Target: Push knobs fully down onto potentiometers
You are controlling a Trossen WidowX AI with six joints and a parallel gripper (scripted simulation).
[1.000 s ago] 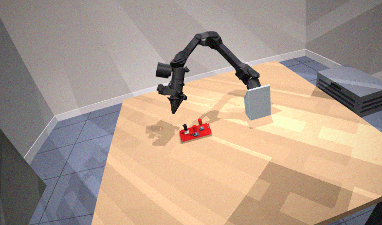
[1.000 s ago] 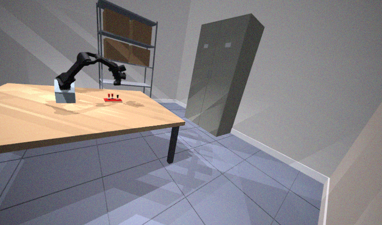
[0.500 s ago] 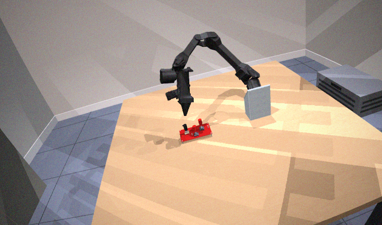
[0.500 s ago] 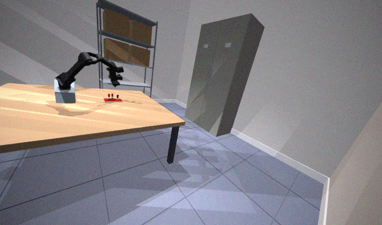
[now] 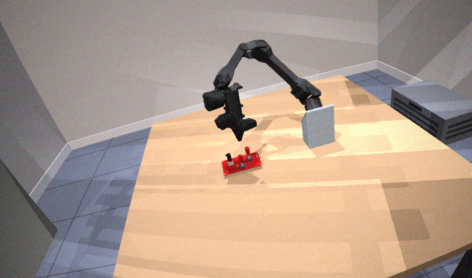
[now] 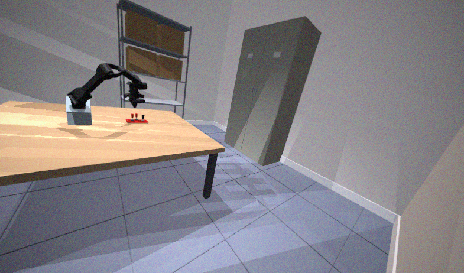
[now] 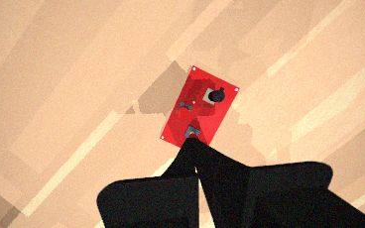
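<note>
The black knob lies 70 mm below my gripper tip, 60 mm ahead of it and 20 mm to the right of it.
</note>
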